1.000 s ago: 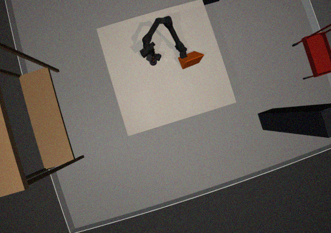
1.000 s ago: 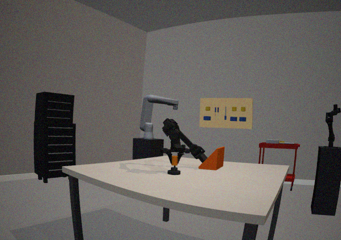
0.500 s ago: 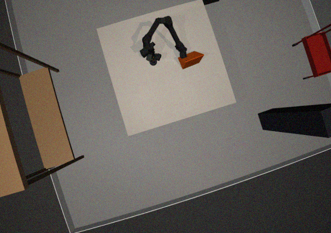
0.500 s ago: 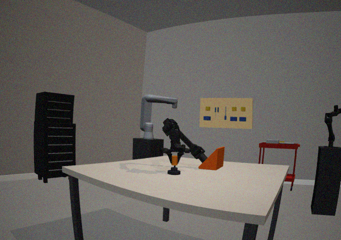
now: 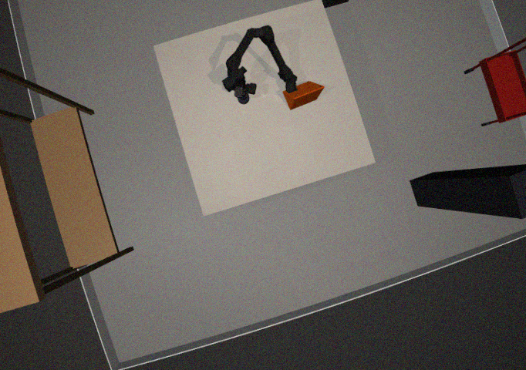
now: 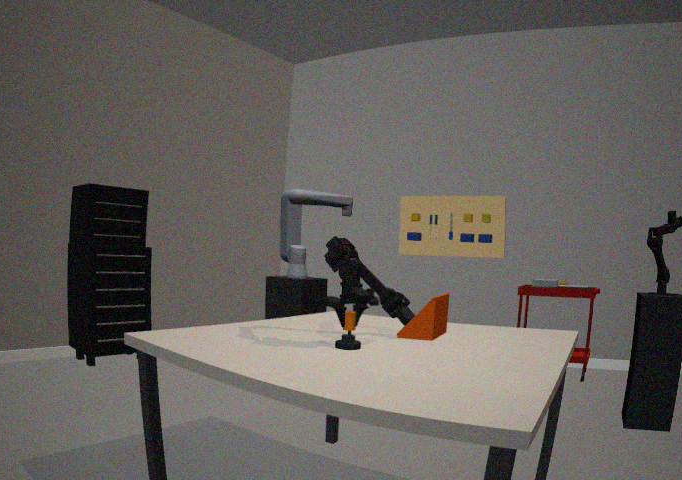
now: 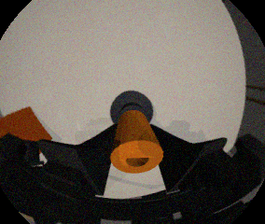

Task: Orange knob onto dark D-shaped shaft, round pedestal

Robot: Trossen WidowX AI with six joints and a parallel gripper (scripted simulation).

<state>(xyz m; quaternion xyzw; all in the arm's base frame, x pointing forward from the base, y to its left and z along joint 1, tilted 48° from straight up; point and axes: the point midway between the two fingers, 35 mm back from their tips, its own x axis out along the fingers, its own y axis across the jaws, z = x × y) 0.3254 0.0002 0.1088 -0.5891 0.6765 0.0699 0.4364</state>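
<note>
Right now the orange knob is 20 mm above my gripper tip. Also, from my gripper tip: dark round pedestal (40 mm below).
</note>
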